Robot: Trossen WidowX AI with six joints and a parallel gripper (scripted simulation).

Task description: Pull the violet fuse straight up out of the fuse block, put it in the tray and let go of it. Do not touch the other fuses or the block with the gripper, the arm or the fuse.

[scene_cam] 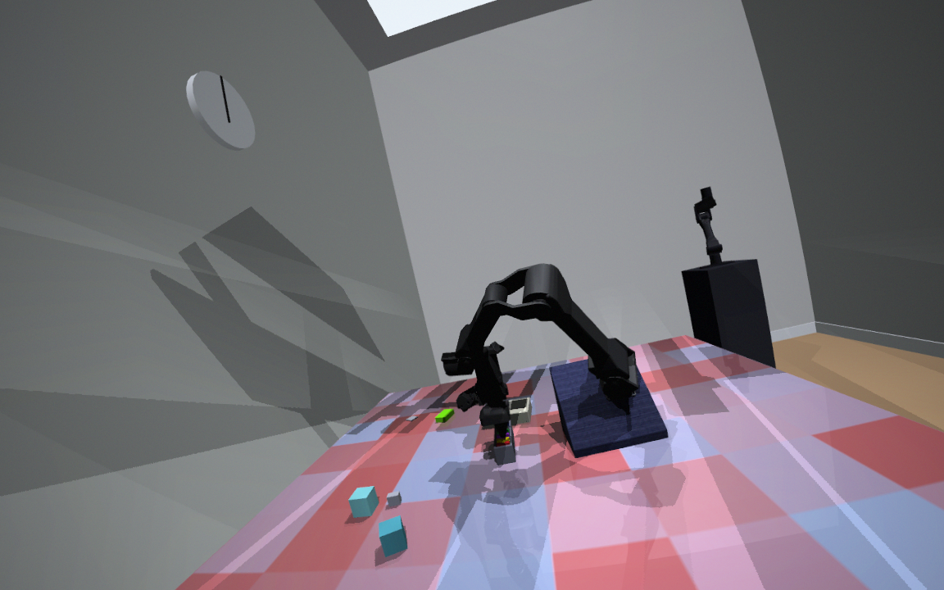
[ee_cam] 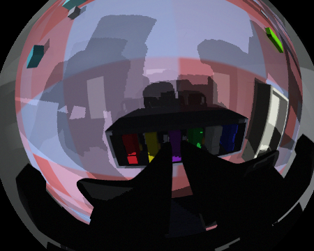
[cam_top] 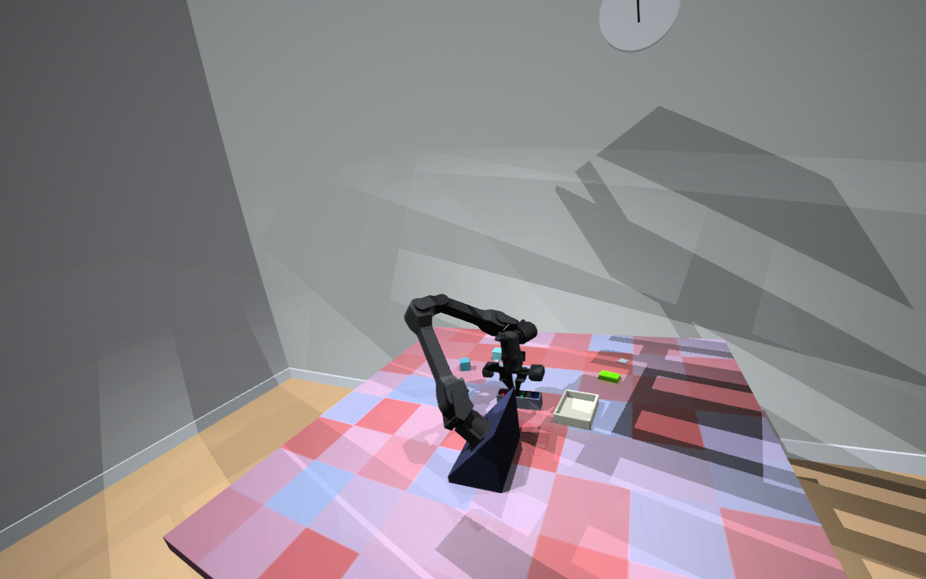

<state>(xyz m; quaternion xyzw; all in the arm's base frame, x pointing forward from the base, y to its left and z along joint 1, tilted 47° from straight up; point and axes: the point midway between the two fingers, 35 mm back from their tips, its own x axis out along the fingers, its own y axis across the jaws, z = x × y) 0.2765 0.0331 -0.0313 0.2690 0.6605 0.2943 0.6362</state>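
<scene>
Now: gripper tip 10 mm past the white tray, 190 mm to the left of it and 30 mm above it. The rest, counted from my gripper tip: violet fuse: 10 mm below.
</scene>
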